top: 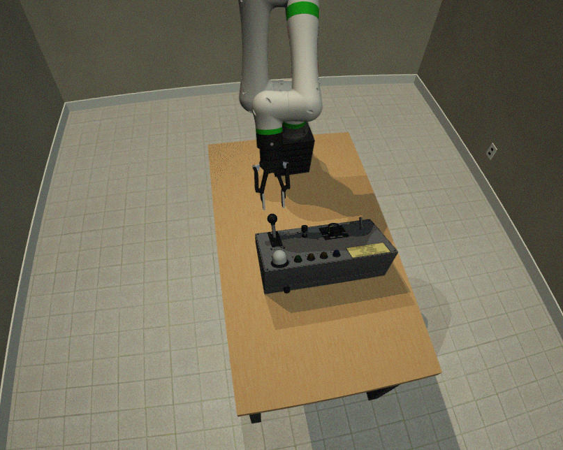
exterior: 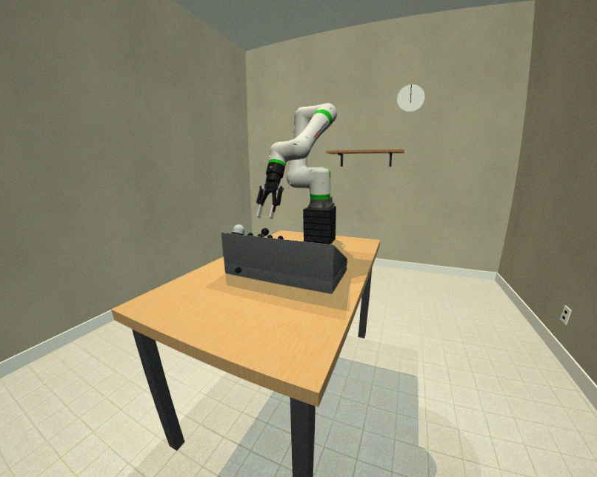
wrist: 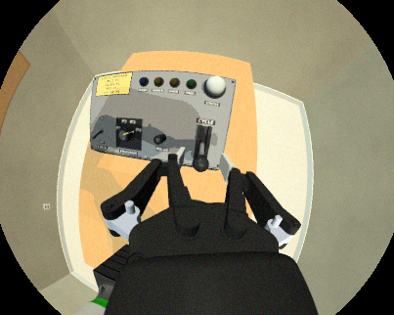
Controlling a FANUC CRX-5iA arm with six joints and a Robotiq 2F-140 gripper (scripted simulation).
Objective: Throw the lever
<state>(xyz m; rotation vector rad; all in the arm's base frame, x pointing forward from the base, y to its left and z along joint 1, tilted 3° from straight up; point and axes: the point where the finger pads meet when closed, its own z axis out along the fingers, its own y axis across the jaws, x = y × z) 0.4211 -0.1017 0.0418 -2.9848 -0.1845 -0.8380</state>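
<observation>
Now: the lever 12 cm below my hand and 4 cm ahead of it. The rest, counted from my hand: dark grey console (19 cm to the left, 15 cm below, 8 cm ahead); black rotary selector (23 cm to the left, 13 cm below, 5 cm ahead); small black toggle (13 cm below, 12 cm to the left, 5 cm ahead).
</observation>
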